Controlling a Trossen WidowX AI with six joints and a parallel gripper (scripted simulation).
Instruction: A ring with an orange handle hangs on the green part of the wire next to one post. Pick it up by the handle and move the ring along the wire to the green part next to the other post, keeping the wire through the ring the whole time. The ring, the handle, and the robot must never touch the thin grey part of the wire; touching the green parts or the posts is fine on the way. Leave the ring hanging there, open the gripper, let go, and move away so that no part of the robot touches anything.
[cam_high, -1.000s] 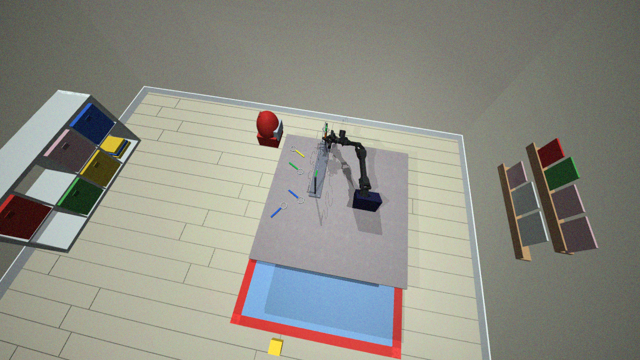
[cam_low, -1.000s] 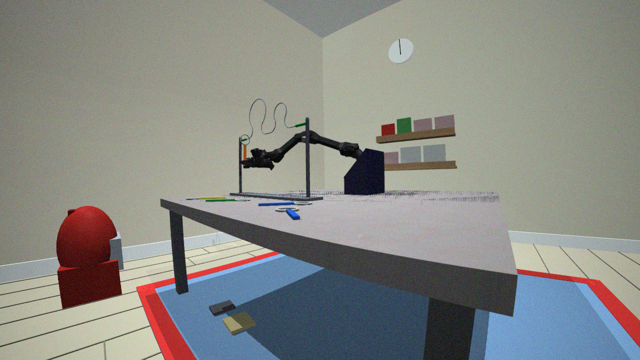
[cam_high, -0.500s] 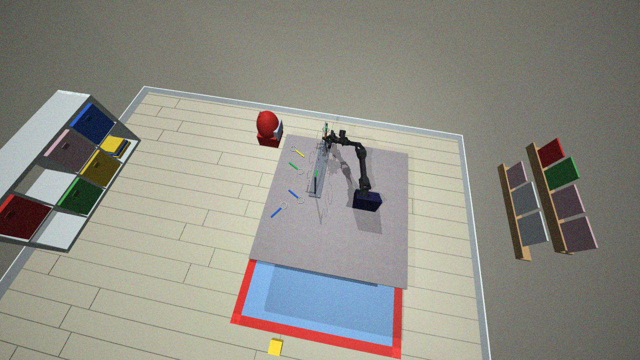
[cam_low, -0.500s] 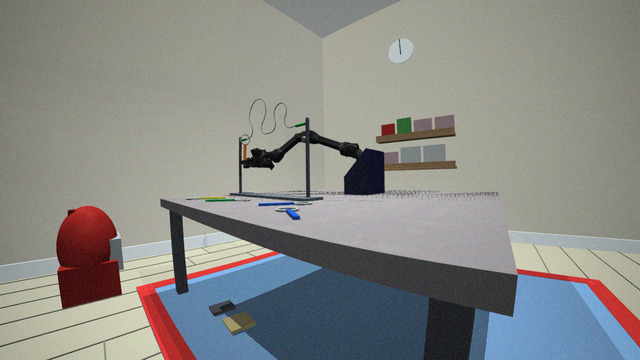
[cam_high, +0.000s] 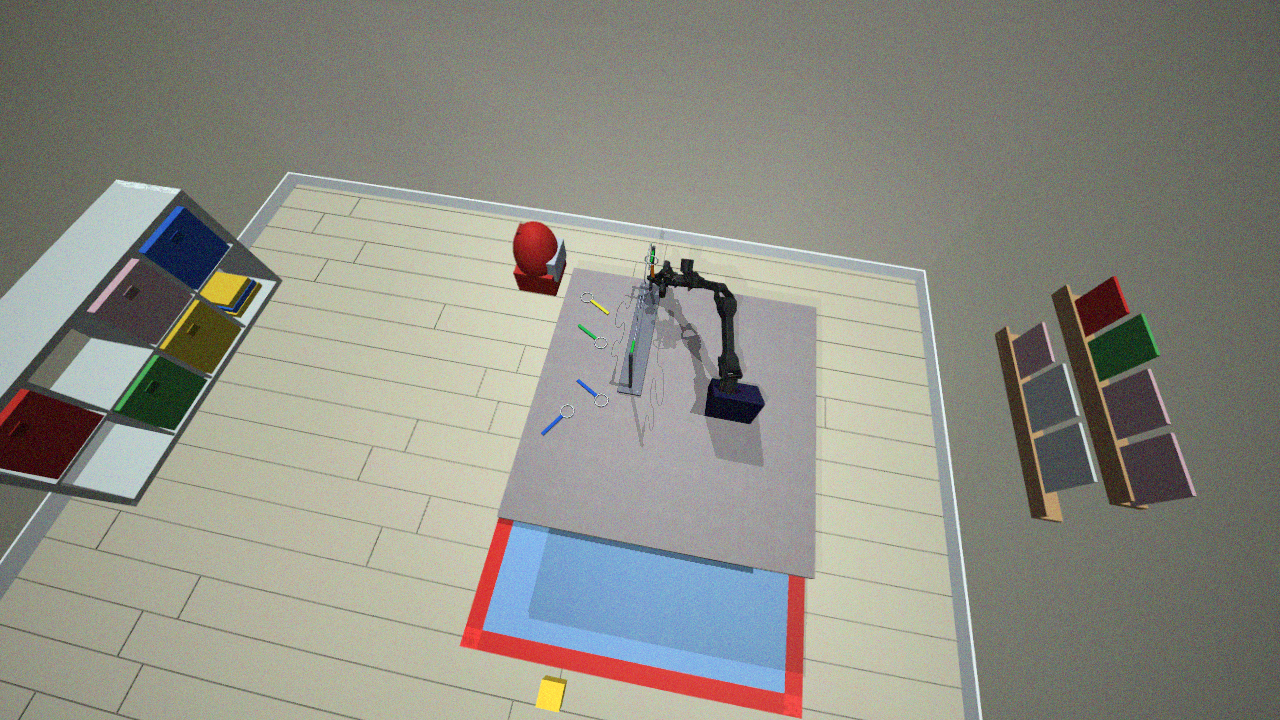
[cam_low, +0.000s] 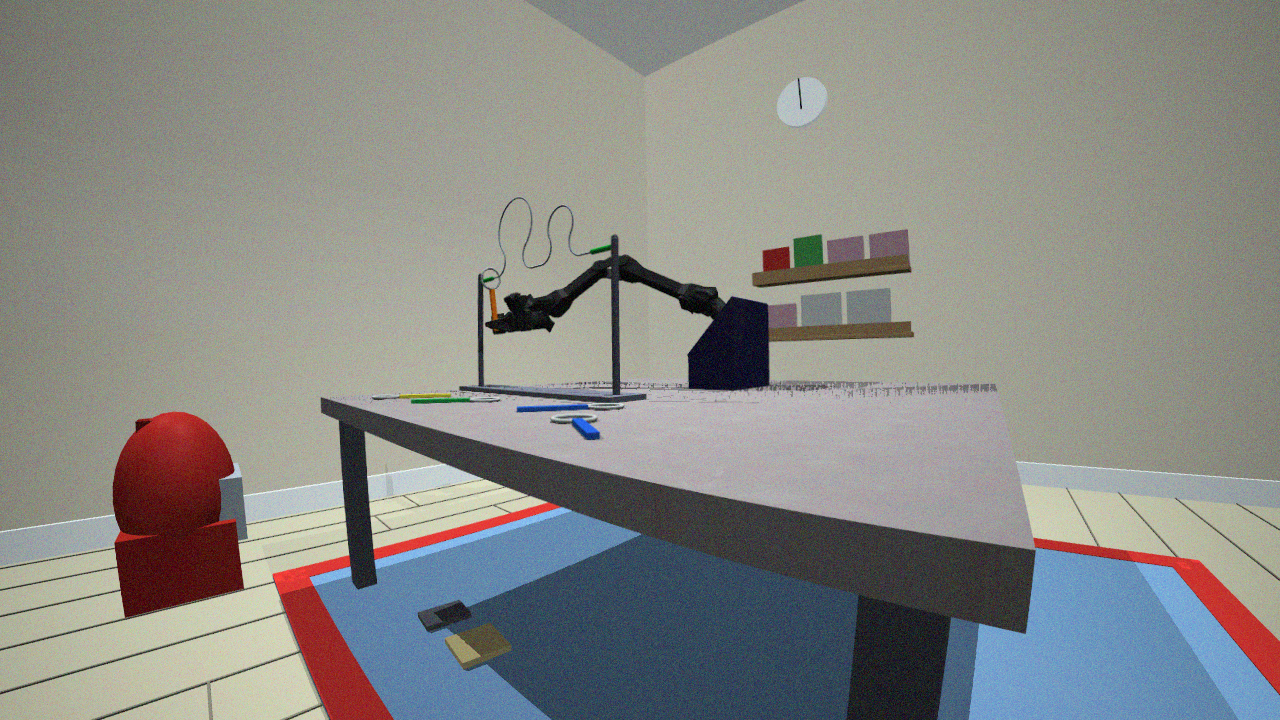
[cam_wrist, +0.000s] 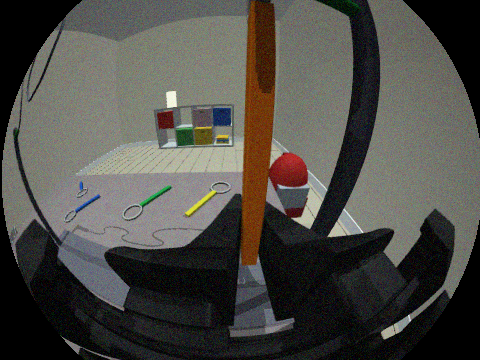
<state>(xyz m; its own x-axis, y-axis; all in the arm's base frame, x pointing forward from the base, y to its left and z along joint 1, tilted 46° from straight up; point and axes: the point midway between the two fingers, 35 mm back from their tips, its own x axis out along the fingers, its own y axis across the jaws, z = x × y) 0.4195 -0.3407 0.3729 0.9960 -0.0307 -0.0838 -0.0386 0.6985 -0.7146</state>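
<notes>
The ring with orange handle is 90 mm above my gripper tip and 20 mm behind it.
</notes>
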